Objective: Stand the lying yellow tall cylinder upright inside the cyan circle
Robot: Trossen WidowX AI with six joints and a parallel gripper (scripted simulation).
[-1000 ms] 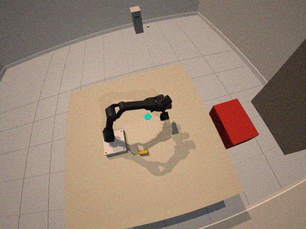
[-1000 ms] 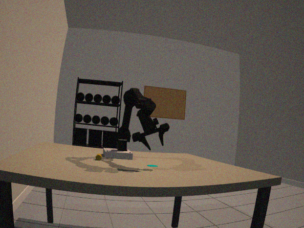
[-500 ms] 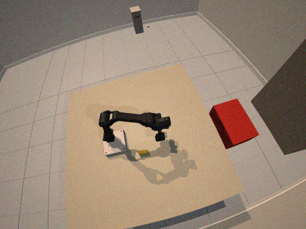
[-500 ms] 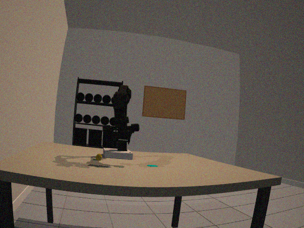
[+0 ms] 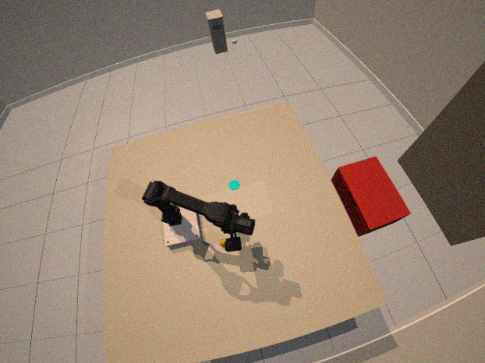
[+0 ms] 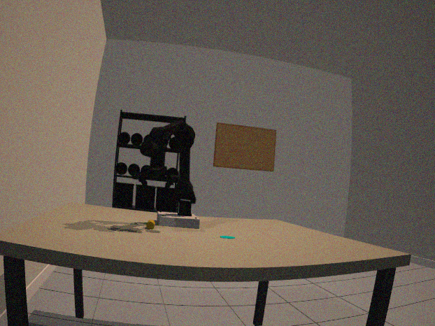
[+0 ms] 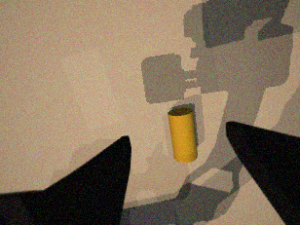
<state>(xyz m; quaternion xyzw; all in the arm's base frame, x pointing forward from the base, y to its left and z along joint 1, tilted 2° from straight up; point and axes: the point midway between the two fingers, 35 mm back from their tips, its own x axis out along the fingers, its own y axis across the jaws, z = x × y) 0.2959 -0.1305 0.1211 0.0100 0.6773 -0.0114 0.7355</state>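
Right now my gripper tip is 110 mm above the yellow tall cylinder, 50 mm past it and 10 mm to the left of it. The rest, counted from my gripper tip: cyan circle 290 mm to the left, 120 mm below, 20 mm ahead.
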